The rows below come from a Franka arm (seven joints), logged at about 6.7 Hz.
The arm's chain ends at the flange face. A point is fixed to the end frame.
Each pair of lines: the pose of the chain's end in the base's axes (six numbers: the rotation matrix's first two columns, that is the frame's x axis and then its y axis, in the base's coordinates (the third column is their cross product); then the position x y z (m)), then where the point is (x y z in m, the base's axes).
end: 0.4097 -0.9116 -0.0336 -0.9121 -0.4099 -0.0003 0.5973 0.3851 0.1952
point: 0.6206 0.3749 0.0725
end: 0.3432 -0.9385 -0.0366 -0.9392 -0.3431 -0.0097 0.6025 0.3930 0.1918
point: 0.6259 0.3818 0.0692
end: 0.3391 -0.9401 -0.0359 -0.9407 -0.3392 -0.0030 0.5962 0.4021 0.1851
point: 0.6188 0.3905 0.0624
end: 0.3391 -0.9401 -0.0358 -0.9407 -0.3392 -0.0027 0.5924 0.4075 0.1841
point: 0.6150 0.3959 0.0614
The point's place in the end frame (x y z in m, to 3 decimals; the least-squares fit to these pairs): 0.023 -0.017 0.122
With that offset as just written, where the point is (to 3 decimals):
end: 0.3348 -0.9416 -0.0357 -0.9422 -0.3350 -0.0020 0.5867 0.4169 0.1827
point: 0.609 0.405 0.060
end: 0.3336 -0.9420 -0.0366 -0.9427 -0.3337 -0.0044 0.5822 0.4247 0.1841
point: 0.605 0.413 0.061
